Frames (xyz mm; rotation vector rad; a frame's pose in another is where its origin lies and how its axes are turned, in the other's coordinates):
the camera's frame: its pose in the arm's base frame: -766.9 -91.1 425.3 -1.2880 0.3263 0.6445
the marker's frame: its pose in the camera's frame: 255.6 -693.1 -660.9 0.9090 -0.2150 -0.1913
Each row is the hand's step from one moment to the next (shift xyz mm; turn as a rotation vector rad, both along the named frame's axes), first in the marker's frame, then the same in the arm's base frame.
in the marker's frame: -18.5 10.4 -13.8 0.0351 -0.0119 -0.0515
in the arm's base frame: -23.3 -2.3 -9.7 0.0270 -0.0197 -0.0540
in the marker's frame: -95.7 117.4 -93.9 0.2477 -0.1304 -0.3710
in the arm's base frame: -150.5 34.1 -89.2 0.2080 -0.1818 -0.3738
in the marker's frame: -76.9 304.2 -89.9 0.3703 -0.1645 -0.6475
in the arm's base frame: -209.1 202.8 -147.1 0.2817 -0.2822 -0.6515
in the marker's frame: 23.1 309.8 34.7 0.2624 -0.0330 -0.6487
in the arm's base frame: -99.4 288.4 -68.3 0.1313 -0.2031 -0.6575
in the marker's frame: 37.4 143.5 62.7 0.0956 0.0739 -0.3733
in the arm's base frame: -13.7 160.4 1.9 -0.0119 -0.0540 -0.3884
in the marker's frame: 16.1 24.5 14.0 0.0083 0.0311 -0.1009
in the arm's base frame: 6.9 31.7 0.2 -0.0235 -0.0105 -0.1027
